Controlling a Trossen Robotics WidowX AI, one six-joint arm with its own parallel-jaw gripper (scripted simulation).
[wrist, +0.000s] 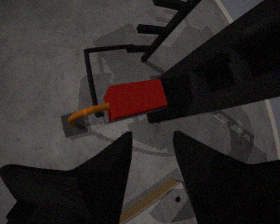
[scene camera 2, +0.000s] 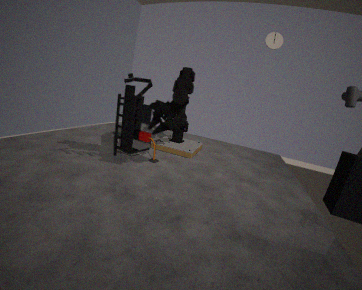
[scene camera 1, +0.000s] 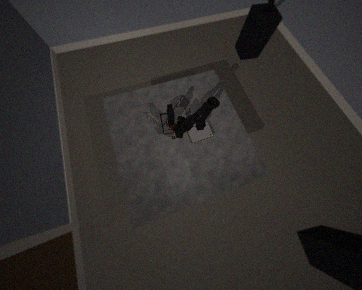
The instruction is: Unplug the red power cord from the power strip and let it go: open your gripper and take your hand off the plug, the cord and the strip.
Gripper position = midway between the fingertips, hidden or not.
Note:
I see my gripper (scene camera 2: 150, 131) and a red plug (wrist: 126, 99).
My gripper is seen too in the wrist view (wrist: 152, 136).

